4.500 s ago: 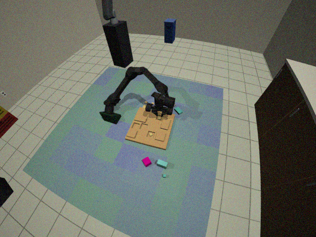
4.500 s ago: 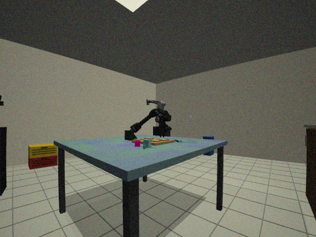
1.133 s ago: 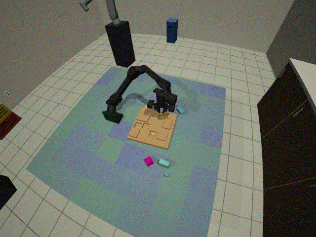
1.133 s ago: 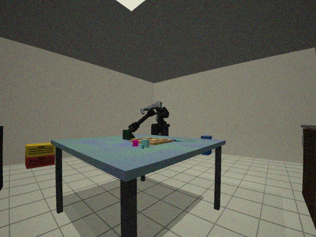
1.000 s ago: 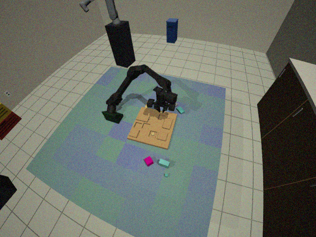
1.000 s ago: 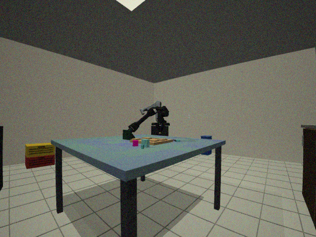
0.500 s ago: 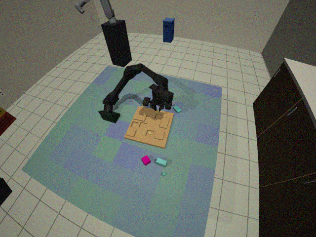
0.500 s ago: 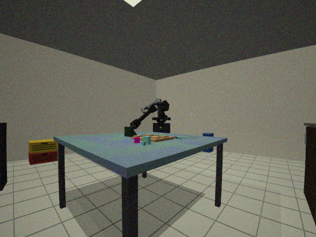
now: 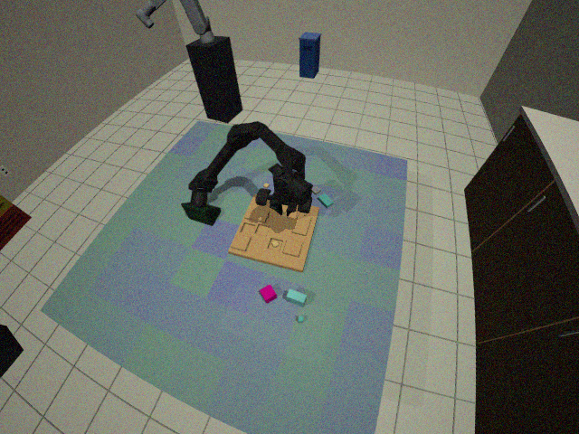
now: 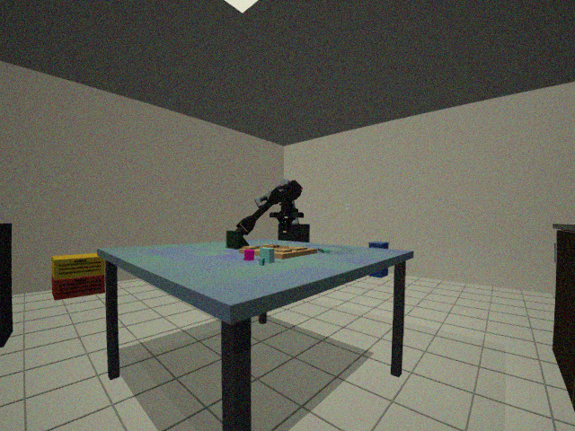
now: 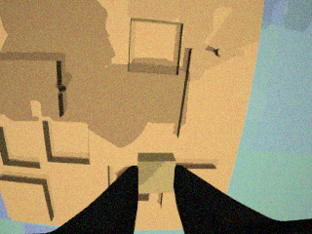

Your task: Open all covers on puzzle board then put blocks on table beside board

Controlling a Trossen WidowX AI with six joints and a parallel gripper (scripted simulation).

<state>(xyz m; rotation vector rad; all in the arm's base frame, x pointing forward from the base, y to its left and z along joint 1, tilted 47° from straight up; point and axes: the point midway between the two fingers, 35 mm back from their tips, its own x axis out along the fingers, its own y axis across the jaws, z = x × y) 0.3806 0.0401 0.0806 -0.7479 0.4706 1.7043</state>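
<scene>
Now: the tan puzzle board 4 cm behind my gripper tip, 4 cm to the right of it and 10 cm below it. From my gripper tip the other things lie so: cyan block 16 cm ahead, 24 cm to the right, 9 cm below; then oblong orange block 18 cm behind, 13 cm to the left, 11 cm below; then magenta block 7 cm ahead, 26 cm to the right, 9 cm below.
</scene>
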